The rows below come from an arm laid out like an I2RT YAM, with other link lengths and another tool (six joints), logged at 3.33 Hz.
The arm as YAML. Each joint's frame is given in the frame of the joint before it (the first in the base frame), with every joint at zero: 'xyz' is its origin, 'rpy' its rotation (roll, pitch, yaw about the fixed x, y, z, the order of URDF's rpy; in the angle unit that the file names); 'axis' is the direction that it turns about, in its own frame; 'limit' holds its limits. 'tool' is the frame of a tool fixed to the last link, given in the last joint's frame.
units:
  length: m
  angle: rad
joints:
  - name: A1
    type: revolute
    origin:
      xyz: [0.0, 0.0, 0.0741]
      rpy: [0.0, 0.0, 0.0]
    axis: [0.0, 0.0, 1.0]
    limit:
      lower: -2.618
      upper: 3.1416
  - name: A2
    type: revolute
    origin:
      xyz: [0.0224, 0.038, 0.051]
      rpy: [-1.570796, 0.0, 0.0]
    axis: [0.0, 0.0, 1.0]
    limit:
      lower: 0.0
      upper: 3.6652
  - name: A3
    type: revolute
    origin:
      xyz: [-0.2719, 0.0, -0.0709]
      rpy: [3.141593, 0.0, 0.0]
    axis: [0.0, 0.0, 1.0]
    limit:
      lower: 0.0
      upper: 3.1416
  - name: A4
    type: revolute
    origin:
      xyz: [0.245, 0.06, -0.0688]
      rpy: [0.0, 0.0, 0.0]
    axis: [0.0, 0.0, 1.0]
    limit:
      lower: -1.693
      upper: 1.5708
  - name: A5
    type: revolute
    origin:
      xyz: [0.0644, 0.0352, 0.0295]
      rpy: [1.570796, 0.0, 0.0]
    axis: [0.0, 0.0, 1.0]
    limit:
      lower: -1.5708
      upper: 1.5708
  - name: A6
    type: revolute
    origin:
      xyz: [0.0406, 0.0, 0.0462]
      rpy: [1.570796, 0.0, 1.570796]
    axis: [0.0, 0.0, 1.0]
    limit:
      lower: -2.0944
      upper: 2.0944
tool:
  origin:
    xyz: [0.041, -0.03, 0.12]
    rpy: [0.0, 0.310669, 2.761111]
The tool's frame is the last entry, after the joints.
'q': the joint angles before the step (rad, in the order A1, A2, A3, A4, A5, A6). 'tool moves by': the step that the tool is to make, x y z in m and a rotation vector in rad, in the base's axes. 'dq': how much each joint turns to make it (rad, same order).
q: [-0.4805 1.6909 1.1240 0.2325 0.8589 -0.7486]
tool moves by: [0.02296 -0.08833 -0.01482 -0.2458 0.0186 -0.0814]
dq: [-0.1568 0.3628 0.1549 0.5768 -0.0416 -0.3400]
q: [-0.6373 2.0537 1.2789 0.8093 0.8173 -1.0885]
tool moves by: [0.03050 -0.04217 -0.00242 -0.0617 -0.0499 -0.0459]
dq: [-0.0244 0.2258 0.2930 0.0324 0.0199 -0.0306]
